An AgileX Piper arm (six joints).
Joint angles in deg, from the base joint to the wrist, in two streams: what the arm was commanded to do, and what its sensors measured. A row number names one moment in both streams.
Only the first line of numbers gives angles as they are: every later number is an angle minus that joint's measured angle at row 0.
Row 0, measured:
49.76 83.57 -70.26 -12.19 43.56 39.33
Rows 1 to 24, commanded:
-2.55 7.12 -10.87 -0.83 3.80 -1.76
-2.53 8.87 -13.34 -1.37 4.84 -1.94
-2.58 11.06 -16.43 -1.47 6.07 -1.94
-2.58 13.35 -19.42 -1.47 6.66 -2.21
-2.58 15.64 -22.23 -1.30 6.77 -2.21
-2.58 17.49 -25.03 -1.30 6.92 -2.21
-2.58 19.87 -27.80 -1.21 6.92 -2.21
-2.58 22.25 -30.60 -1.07 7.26 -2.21
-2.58 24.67 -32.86 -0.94 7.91 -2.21
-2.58 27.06 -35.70 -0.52 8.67 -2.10
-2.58 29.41 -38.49 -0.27 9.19 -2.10
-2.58 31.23 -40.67 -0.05 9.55 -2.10
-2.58 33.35 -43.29 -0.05 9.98 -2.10
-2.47 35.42 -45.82 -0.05 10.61 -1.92
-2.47 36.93 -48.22 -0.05 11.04 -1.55
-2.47 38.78 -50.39 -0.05 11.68 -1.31
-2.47 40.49 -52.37 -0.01 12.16 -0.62
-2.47 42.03 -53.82 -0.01 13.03 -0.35
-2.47 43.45 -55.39 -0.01 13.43 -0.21
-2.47 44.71 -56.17 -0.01 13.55 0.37
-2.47 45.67 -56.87 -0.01 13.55 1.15
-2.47 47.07 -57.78 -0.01 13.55 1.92
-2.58 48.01 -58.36 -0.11 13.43 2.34
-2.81 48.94 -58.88 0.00 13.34 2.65
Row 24, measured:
-2.15 45.31 -56.14 -0.08 12.99 0.56
